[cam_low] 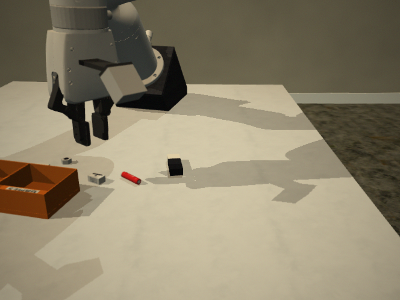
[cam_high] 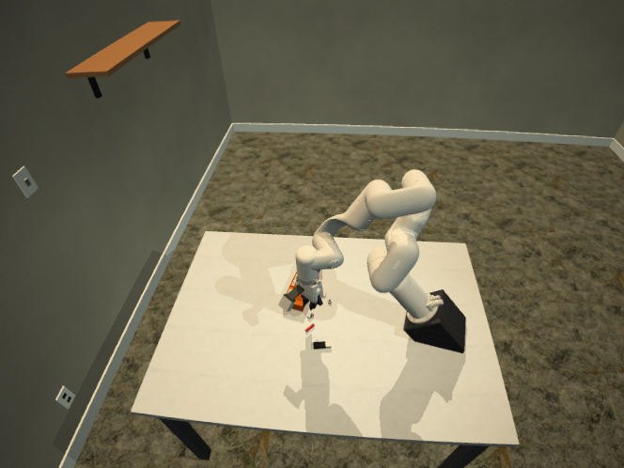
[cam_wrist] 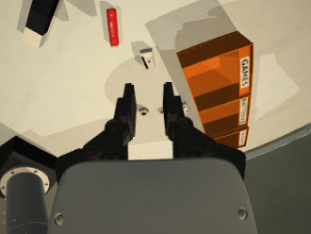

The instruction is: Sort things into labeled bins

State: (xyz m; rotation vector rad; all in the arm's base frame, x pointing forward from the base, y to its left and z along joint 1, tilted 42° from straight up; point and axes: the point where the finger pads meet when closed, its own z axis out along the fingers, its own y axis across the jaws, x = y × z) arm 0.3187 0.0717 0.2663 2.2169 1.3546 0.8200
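The grey ribbed block lies 9 cm below my hand. Round my hand: white domino 12 cm to the right, 9 cm below; then grey nut 6 cm behind, 9 cm to the right, 9 cm below; then red battery 1 cm behind, 5 cm to the left, 9 cm below.
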